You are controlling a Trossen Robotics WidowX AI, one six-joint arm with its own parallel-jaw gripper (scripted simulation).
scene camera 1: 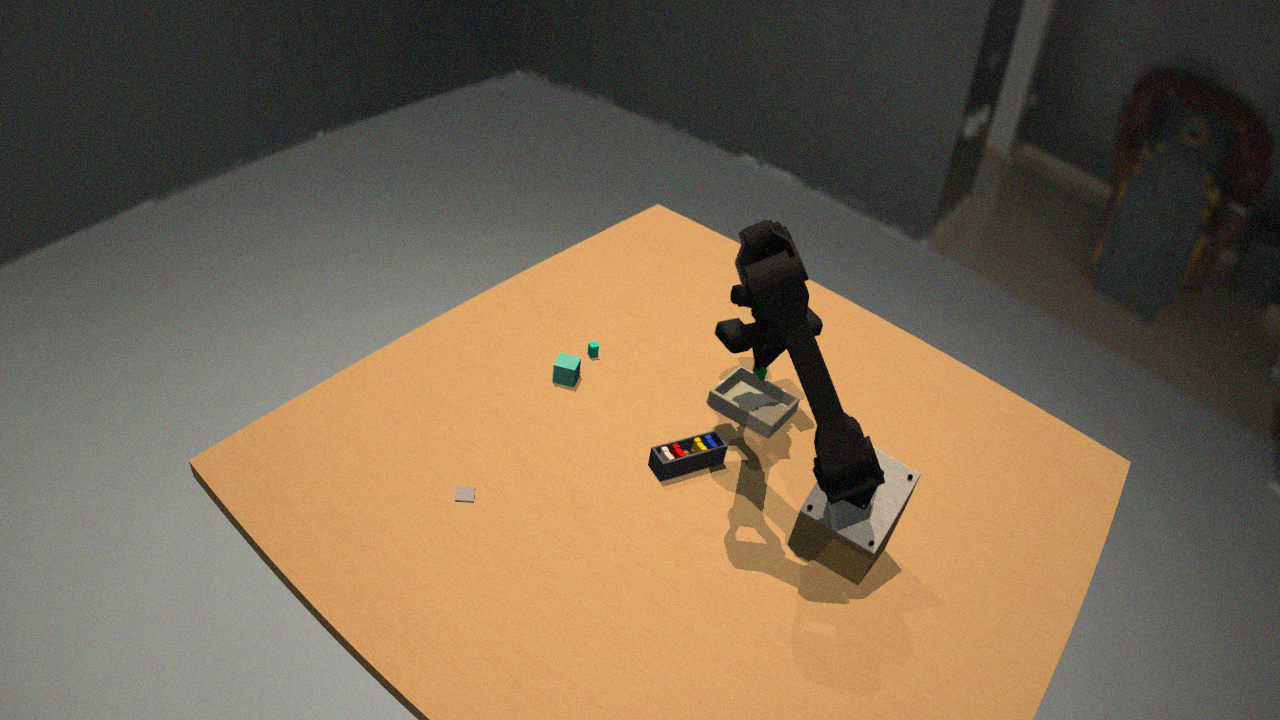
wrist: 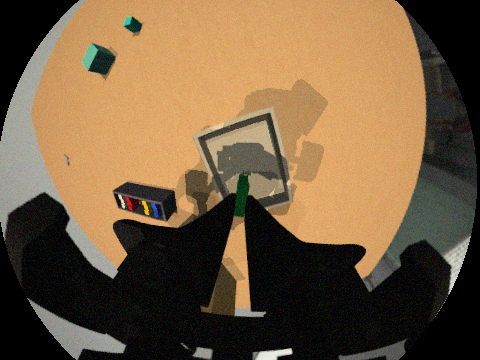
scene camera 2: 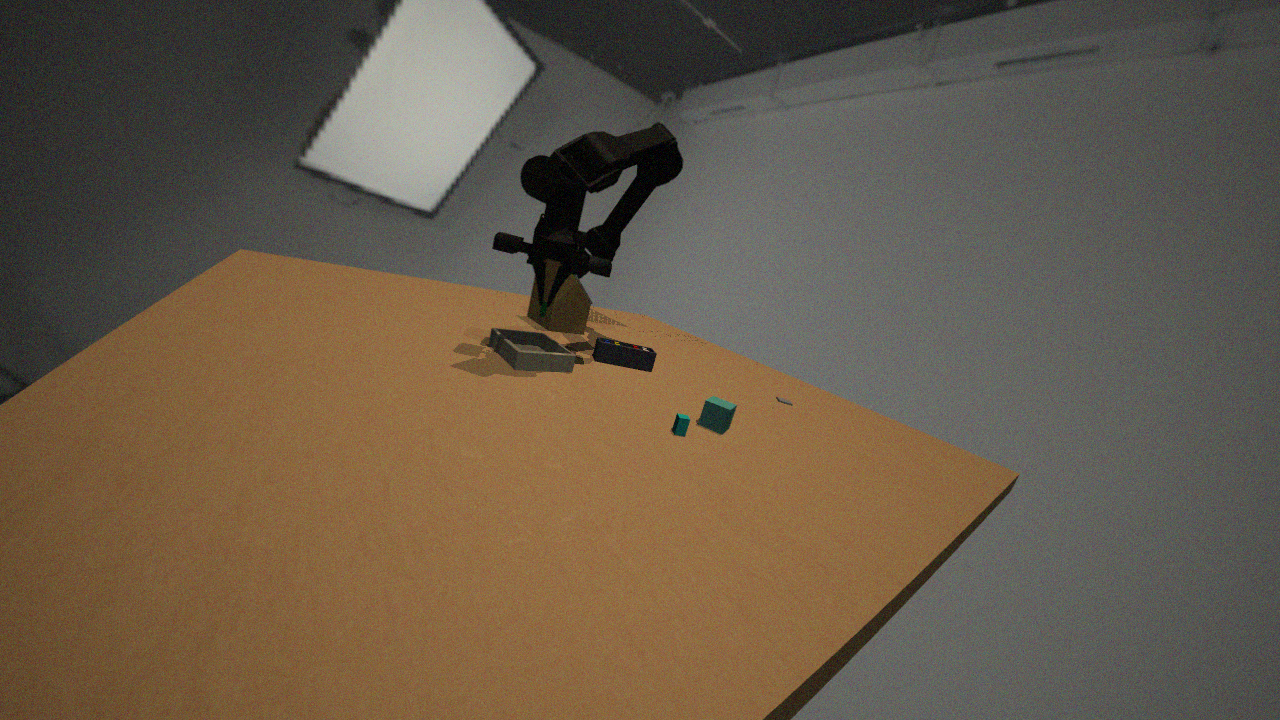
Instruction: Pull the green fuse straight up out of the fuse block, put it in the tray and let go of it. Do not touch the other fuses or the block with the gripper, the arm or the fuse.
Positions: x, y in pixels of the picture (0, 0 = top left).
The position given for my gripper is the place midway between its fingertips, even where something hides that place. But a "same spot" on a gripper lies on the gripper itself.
my gripper: scene camera 1 760, 367; wrist; scene camera 2
same spot on grey tray: (wrist: 252, 143) = (scene camera 1: 744, 393)
same spot on my gripper: (scene camera 2: 538, 263) = (wrist: 331, 249)
